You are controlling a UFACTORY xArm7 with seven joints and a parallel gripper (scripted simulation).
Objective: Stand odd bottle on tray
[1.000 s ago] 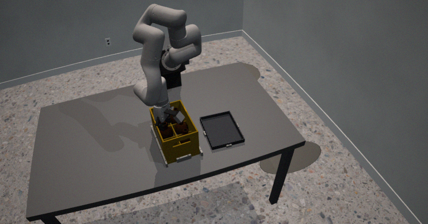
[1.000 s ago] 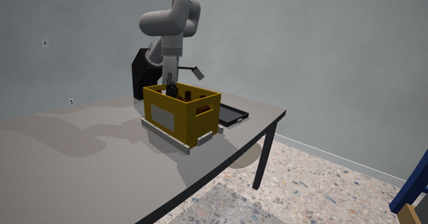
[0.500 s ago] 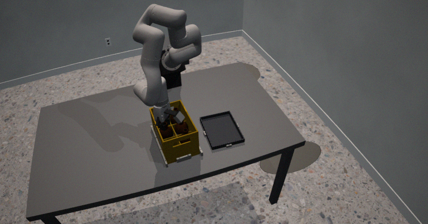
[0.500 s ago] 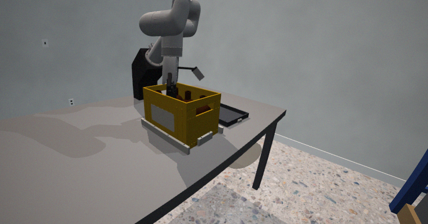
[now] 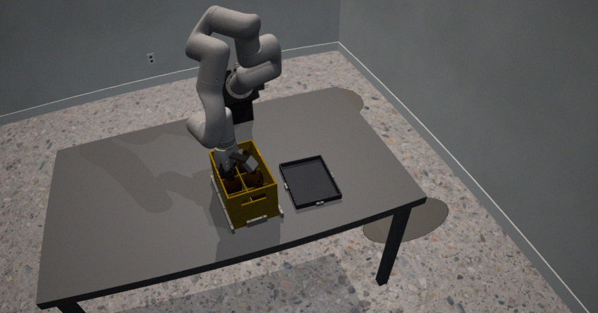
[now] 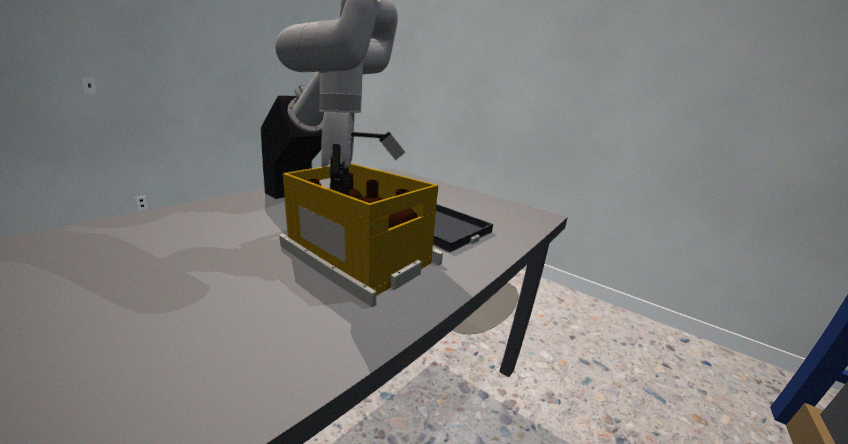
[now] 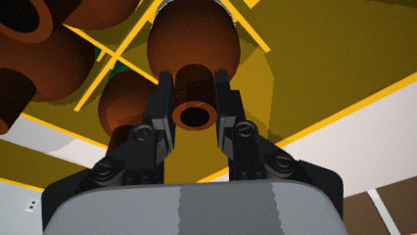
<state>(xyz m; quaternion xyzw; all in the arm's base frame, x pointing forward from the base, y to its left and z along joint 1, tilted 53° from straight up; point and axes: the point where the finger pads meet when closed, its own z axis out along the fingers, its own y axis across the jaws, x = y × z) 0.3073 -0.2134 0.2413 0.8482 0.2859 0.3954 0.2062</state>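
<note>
Right now my hand is 7 cm above the yellow crate, 4 cm to the right of it and 1 cm short of it. Round my hand: black tray 30 cm to the left, 15 cm below, 10 cm ahead.
</note>
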